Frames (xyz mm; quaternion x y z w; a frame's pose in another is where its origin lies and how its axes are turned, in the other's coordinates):
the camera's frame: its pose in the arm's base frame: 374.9 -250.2 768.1 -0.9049 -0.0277 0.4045 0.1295
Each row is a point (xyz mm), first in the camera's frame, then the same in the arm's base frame.
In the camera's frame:
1: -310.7 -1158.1 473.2
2: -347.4 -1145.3 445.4
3: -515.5 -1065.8 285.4
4: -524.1 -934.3 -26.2
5: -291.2 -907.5 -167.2
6: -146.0 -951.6 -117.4
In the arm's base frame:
1: -120.2 919.5 988.2
2: -125.0 895.5 1029.3
3: -123.9 758.9 1233.0
4: 93.5 564.6 1404.7
5: 352.6 544.9 1319.1
6: 415.7 620.5 1193.3

